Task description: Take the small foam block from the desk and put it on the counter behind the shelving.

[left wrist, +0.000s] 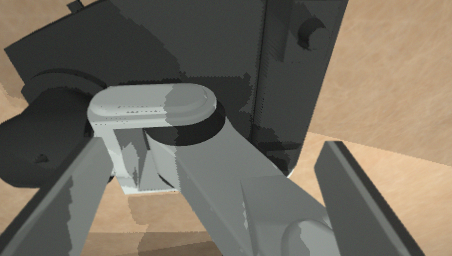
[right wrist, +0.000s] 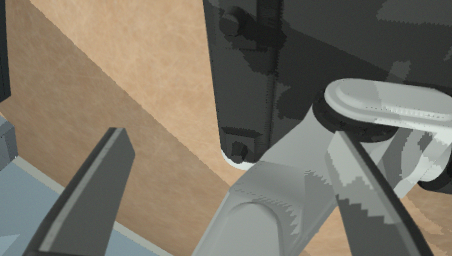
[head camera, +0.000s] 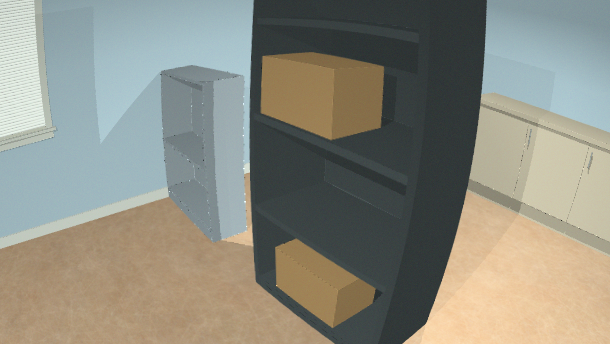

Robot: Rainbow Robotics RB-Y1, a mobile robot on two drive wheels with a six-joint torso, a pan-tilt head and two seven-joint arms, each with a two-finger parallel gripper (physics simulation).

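Frame: origin at the robot's base, x left, y down, z back, level; centimetres.
Seen in the pictures: left gripper, fingertip midpoint: (left wrist: 214, 153); right gripper, fingertip midpoint: (right wrist: 229, 142).
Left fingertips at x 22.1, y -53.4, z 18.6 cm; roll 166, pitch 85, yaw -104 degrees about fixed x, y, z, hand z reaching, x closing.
Observation:
A point is followed by its place in that frame.
The foam block and the desk do not show in these views. A beige counter (head camera: 550, 118) {z -256.1, x -197.8, y -91.1 cm} with cabinet doors stands along the wall at the right of the head view, partly hidden by tall dark shelving (head camera: 452, 125) {z -110.1, x -44.9, y -114.0 cm}. My left gripper (left wrist: 214, 153) {z 18.6, x 22.1, y -53.4 cm} is open, with no object between its fingers; the robot's own arm and dark base show beyond them. My right gripper (right wrist: 229, 142) {z 9.3, x -21.5, y -54.6 cm} is open and empty too, with the arm, the base and floor beyond its fingers.
The dark shelving stands close ahead and holds an upper cardboard box (head camera: 297, 97) {z -141.3, x 9.8, y -111.3 cm} and a lower cardboard box (head camera: 307, 280) {z -133.7, x 2.6, y -28.2 cm}. A low grey-blue bookcase (head camera: 228, 160) {z -210.1, x 55.0, y -54.5 cm} stands behind it to the left. A window (head camera: 20, 70) {z -177.8, x 206.8, y -129.4 cm} is at the far left. Floor (head camera: 480, 280) {z -163.3, x -109.4, y -0.1 cm} shows between shelving and counter.

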